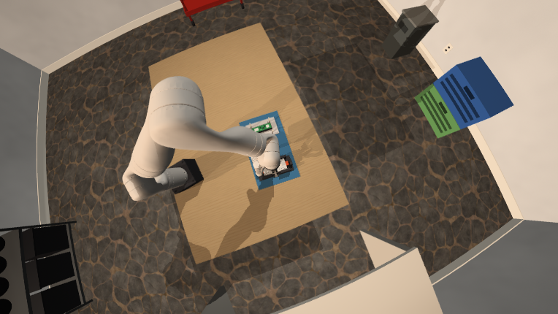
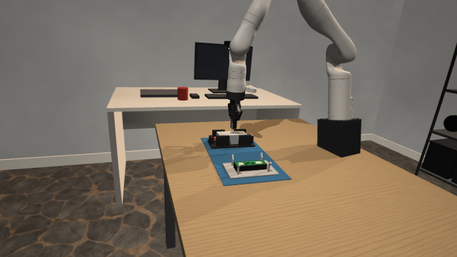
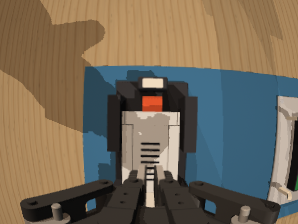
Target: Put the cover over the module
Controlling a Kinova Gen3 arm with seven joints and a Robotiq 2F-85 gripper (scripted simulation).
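Right now the cover is 6 cm below my hand.
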